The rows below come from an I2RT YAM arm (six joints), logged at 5 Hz.
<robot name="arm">
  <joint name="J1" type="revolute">
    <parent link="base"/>
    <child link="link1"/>
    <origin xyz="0 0 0.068" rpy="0 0 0"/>
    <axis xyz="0 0 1"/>
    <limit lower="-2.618" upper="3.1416"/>
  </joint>
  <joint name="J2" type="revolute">
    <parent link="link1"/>
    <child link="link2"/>
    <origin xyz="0.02 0.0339 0.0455" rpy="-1.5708 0 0"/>
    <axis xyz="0 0 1"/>
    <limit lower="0" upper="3.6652"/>
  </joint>
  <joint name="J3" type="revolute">
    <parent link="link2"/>
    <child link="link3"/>
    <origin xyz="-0.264 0 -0.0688" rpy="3.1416 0 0"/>
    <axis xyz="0 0 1"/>
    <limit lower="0" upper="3.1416"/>
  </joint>
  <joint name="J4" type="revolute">
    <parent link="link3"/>
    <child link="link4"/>
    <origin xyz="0.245 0.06 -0.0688" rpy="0 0 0"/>
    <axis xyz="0 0 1"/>
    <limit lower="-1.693" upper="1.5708"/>
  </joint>
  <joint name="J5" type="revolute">
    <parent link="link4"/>
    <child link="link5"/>
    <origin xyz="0.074 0.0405 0.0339" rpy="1.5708 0 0"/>
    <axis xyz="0 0 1"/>
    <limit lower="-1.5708" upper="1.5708"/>
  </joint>
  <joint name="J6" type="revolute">
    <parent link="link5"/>
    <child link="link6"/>
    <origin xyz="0.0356 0 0.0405" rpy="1.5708 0 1.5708"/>
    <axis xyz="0 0 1"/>
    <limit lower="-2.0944" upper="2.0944"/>
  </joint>
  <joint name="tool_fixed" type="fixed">
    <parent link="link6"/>
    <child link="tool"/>
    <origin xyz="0 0 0" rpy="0 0 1.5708"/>
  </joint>
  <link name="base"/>
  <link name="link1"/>
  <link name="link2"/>
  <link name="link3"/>
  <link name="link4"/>
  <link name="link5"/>
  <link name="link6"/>
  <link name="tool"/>
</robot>
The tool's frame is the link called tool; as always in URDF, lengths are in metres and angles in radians.
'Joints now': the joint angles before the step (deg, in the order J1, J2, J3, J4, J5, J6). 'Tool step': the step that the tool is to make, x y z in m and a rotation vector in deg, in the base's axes. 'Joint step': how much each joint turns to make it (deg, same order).
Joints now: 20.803, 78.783, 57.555, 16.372, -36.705, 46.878
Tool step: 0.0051, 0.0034, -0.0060, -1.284, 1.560, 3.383
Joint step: -0.045, 1.797, 1.151, -2.072, -3.338, -1.294
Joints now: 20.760, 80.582, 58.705, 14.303, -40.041, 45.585
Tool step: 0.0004, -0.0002, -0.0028, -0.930, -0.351, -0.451
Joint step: -0.009, 0.106, -0.239, -0.425, 0.575, -1.201
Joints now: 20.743, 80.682, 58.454, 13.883, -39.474, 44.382
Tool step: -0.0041, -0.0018, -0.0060, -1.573, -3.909, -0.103
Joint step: 0.002, -0.829, -2.379, 2.352, 0.498, -3.632
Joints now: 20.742, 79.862, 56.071, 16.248, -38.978, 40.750
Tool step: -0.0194, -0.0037, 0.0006, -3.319, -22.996, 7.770
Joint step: 0.019, -3.199, -6.341, 12.892, -7.236, -15.687
